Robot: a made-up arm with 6 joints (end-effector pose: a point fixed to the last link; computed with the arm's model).
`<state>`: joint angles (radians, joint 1 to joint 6).
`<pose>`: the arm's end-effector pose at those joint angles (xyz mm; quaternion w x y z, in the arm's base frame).
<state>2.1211 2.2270 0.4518 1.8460 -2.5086 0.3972</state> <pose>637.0 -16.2 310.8 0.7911 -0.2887 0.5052 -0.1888</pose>
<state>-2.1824 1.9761 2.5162 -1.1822 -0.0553 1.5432</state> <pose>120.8 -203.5 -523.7 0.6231 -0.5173 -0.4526 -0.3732</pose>
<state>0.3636 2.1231 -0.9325 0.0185 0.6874 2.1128</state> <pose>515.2 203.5 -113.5 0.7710 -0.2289 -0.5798 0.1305</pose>
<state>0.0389 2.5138 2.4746 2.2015 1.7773 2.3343</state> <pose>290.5 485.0 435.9 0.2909 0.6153 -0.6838 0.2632</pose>
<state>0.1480 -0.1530 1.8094 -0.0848 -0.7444 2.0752</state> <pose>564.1 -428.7 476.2 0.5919 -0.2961 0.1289 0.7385</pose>
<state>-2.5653 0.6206 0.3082 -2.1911 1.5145 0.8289</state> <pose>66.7 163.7 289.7 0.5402 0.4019 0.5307 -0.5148</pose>
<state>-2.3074 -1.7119 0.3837 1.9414 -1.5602 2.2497</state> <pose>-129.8 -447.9 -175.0 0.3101 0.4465 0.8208 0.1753</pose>
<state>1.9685 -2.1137 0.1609 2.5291 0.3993 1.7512</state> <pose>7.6 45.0 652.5 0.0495 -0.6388 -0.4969 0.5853</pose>
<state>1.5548 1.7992 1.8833 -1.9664 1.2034 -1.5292</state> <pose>523.9 -336.2 495.1 0.4842 0.1004 -0.4669 0.7331</pose>
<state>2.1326 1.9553 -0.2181 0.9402 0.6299 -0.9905</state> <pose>605.0 317.6 262.8 0.2108 -0.6703 -0.0261 -0.7111</pose>
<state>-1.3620 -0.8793 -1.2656 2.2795 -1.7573 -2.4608</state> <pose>264.4 -638.0 229.3 0.0947 -0.0080 0.8510 0.5165</pose>
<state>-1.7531 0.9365 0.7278 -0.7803 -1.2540 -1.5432</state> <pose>507.3 272.4 430.7 0.2425 -0.3261 0.7984 -0.4442</pose>
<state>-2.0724 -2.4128 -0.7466 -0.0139 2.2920 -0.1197</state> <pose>97.4 -470.9 2.7 0.3919 -0.5289 0.7524 -0.0221</pose>
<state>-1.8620 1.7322 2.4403 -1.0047 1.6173 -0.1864</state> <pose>423.9 134.5 -577.2 0.4119 0.7404 -0.2705 -0.4571</pose>
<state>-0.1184 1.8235 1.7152 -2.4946 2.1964 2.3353</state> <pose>305.2 153.9 304.0 0.1572 -0.3020 -0.8922 -0.2969</pose>
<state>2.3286 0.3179 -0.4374 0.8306 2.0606 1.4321</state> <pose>270.3 452.0 -112.6 0.4352 0.5765 0.5085 0.4688</pose>
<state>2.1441 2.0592 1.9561 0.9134 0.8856 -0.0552</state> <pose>498.0 -664.2 208.3 0.9200 0.2272 0.1832 0.2617</pose>
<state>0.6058 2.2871 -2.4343 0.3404 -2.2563 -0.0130</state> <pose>248.9 605.5 341.3 0.3475 0.0346 0.9295 0.1183</pose>
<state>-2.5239 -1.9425 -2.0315 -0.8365 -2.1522 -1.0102</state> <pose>-317.8 -53.5 422.0 0.0320 0.7840 0.3938 0.4788</pose>
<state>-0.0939 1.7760 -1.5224 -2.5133 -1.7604 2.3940</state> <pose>218.3 286.3 -481.2 0.4581 0.7882 0.4069 0.0573</pose>
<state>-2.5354 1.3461 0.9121 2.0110 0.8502 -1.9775</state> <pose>444.5 193.5 -11.4 0.5731 -0.0236 -0.6831 -0.4520</pose>
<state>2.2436 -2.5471 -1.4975 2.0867 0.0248 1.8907</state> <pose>-357.6 245.8 592.0 0.6812 -0.0141 0.5026 -0.5321</pose>
